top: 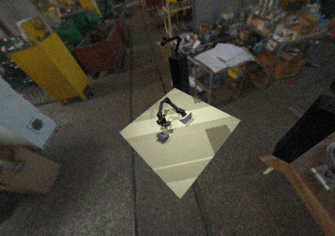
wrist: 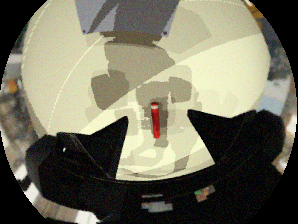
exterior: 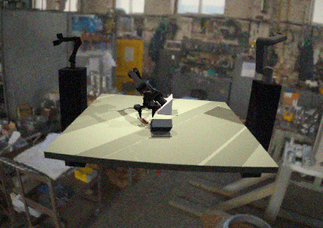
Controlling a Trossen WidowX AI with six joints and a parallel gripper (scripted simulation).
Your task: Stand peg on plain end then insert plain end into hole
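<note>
Right now my gripper tip is 4 cm above the red peg and 1 cm past it. Also, from my gripper tip: sloped panel 16 cm ahead, 9 cm to the left, 1 cm above.
</note>
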